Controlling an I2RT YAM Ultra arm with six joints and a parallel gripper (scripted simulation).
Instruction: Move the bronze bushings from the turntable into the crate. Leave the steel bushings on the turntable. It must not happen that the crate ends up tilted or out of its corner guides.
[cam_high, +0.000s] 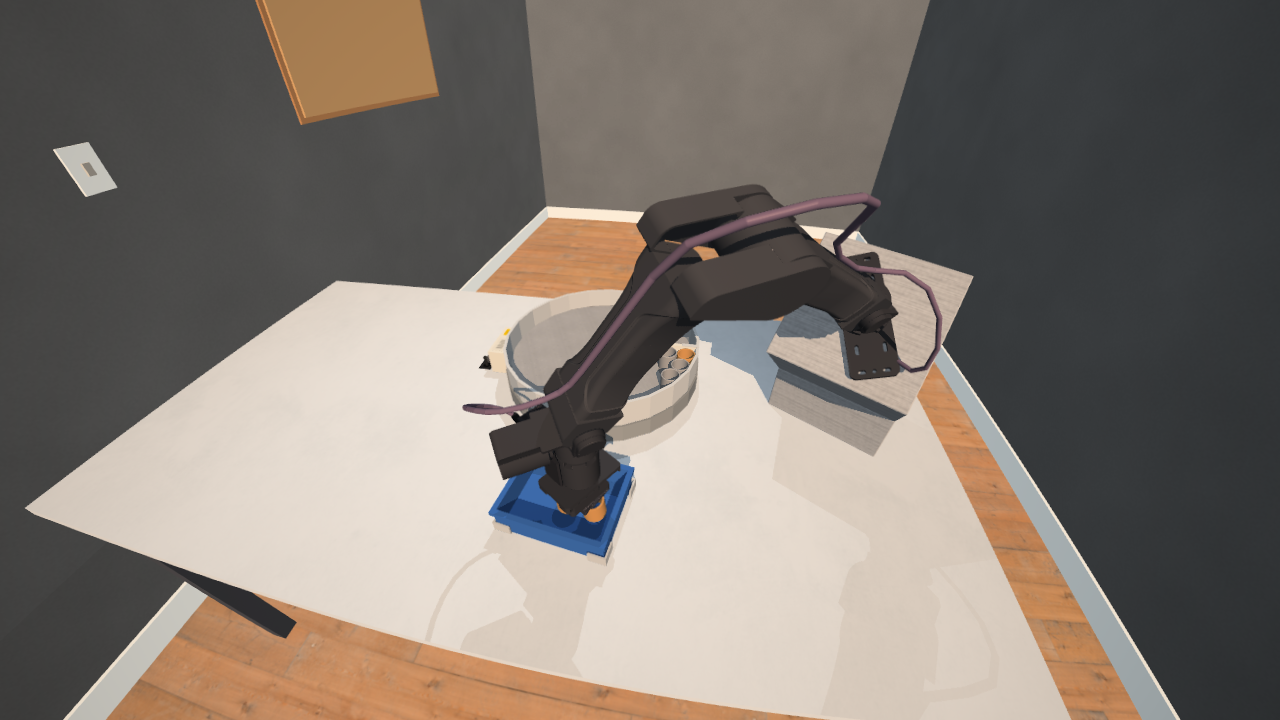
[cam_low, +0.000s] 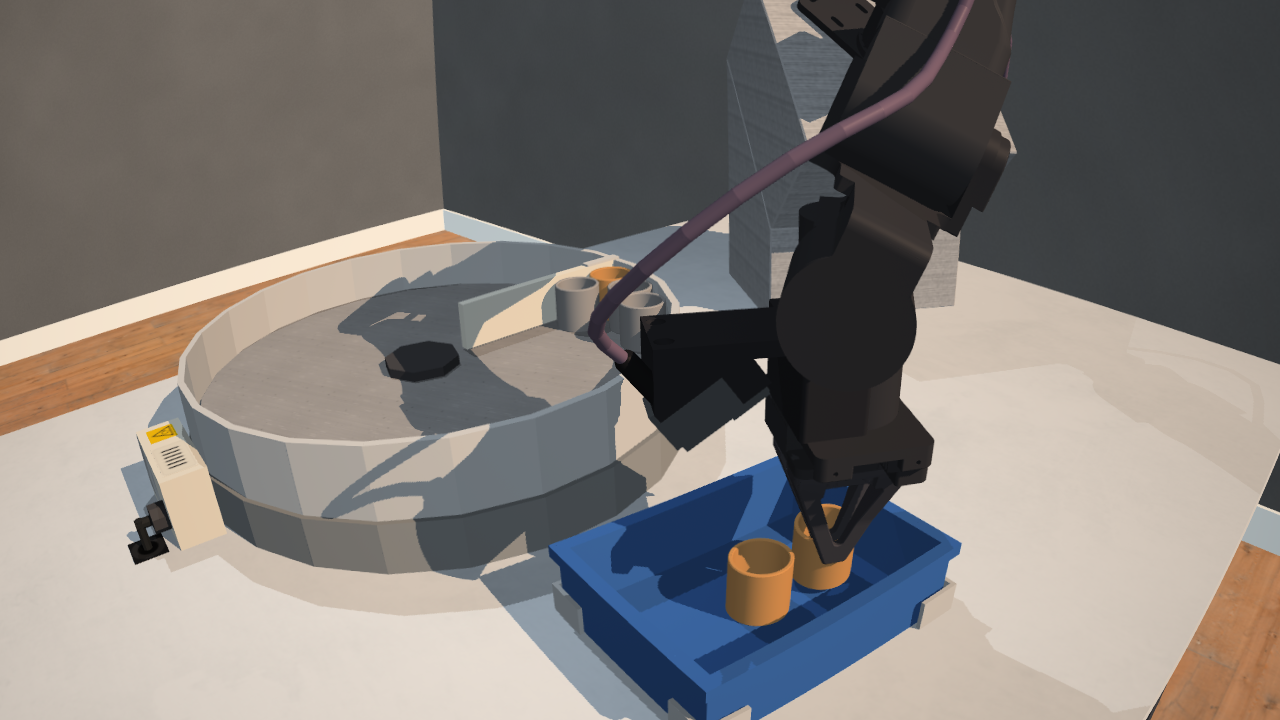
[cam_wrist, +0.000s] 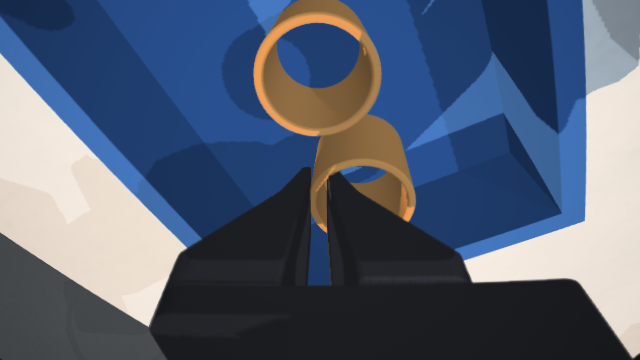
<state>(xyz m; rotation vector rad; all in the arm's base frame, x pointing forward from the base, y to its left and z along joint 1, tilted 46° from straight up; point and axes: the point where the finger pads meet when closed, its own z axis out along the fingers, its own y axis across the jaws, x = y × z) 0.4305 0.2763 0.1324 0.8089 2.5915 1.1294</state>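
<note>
Now: the blue crate 40 mm ahead of my hand, 20 mm to the right of it and 20 mm below it. Round my hand: round turntable: 370 mm to the right, 100 mm ahead, 10 mm above.
</note>
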